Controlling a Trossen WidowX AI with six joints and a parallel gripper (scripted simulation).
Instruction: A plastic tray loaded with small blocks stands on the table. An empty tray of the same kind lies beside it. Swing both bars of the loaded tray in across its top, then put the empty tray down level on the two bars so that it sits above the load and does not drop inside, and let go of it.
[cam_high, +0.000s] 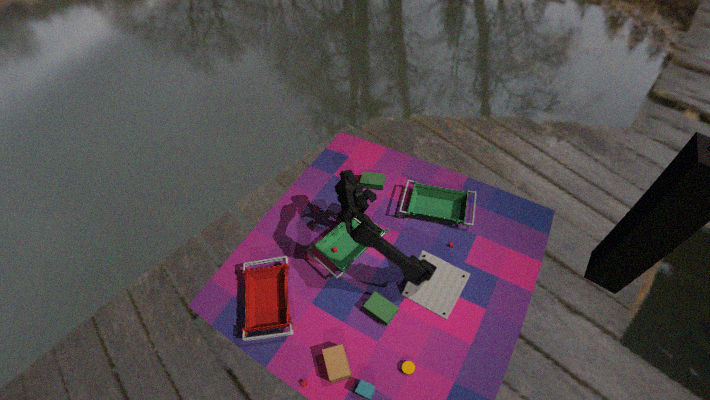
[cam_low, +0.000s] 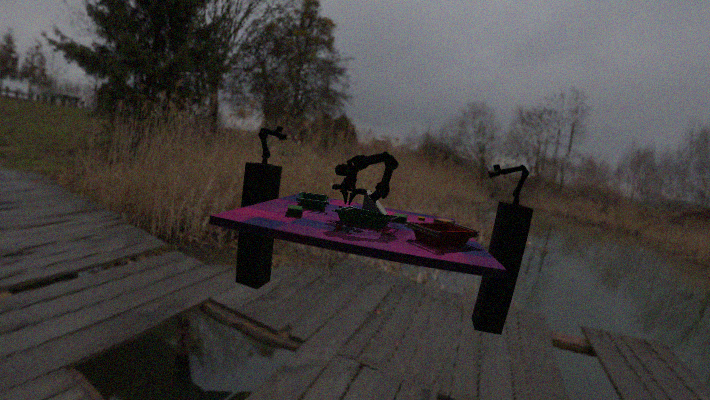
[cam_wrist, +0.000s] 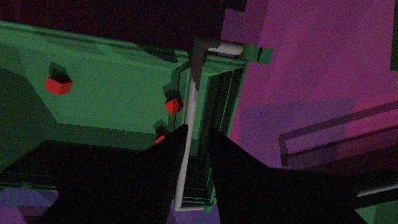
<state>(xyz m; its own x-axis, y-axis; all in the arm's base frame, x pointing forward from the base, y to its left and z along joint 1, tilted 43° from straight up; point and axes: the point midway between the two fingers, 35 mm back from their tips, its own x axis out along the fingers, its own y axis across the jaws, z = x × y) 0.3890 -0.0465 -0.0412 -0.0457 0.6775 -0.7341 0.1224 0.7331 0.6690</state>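
My gripper tip is 250 mm past the green tray, 300 mm to the left of it and 40 mm above it. Also, from my gripper tip: yellow disc (540 mm behind, 410 mm to the left, 80 mm below); then tan block (320 mm behind, 550 mm to the left, 60 mm below); then teal block (460 mm behind, 570 mm to the left, 70 mm below).
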